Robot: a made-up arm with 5 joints.
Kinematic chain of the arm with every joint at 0, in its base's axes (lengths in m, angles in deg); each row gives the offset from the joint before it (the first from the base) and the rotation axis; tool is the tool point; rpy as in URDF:
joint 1: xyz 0 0 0.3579 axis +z
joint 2: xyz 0 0 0 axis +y
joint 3: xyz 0.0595 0 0.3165 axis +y
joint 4: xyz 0.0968 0 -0.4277 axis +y
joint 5: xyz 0.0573 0 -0.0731 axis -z
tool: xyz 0 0 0 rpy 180 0 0
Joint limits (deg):
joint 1: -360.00..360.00
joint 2: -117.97..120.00
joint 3: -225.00..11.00
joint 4: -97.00..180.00
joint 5: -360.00..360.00
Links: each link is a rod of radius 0.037 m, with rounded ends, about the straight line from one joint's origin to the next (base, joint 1, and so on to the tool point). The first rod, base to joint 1, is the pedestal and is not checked.
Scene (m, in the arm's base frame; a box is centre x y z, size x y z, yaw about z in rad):
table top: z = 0
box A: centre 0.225 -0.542 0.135 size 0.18 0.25 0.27 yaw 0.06
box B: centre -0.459 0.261 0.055 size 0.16 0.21 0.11 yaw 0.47
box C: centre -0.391 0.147 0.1 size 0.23 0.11 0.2 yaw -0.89
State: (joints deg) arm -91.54 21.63 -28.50 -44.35 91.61
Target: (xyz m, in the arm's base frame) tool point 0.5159 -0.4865 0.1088
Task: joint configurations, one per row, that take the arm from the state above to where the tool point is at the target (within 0.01 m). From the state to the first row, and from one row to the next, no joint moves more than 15 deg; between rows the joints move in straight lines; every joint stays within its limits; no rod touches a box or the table.
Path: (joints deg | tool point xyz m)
1: -96.60 11.00 -31.98 -41.36 106.37 | -0.0521 -0.4507 0.3094
2: -101.66 0.37 -35.45 -38.36 121.12 | -0.0956 -0.4632 0.4137
3: -87.01 6.27 -43.81 -48.14 106.96 | 0.0265 -0.5076 0.4375
4: -72.37 12.17 -52.16 -57.91 92.80 | 0.1631 -0.5132 0.4561
5: -57.72 18.08 -60.51 -67.68 78.64 | 0.3011 -0.4766 0.4689
6: -43.08 23.98 -68.87 -77.45 64.48 | 0.4269 -0.3992 0.4757
7: -28.43 29.88 -77.22 -87.23 50.31 | 0.5287 -0.2862 0.4762
8: -13.79 35.79 -85.58 -97.00 36.15 | 0.5969 -0.1465 0.4702
9: -18.71 40.98 -87.59 -84.36 45.39 | 0.6132 -0.2077 0.4255
10: -23.63 46.18 -89.61 -71.73 54.64 | 0.6190 -0.2708 0.3730
11: -28.55 51.37 -91.62 -59.09 63.88 | 0.6126 -0.3333 0.3135
12: -33.48 56.57 -93.64 -46.46 73.12 | 0.5931 -0.3923 0.2484
13: -38.40 61.76 -95.66 -33.82 82.37 | 0.5605 -0.4443 0.1795
14: -43.32 66.95 -97.67 -21.19 91.61 | 0.5159 -0.4865 0.1088

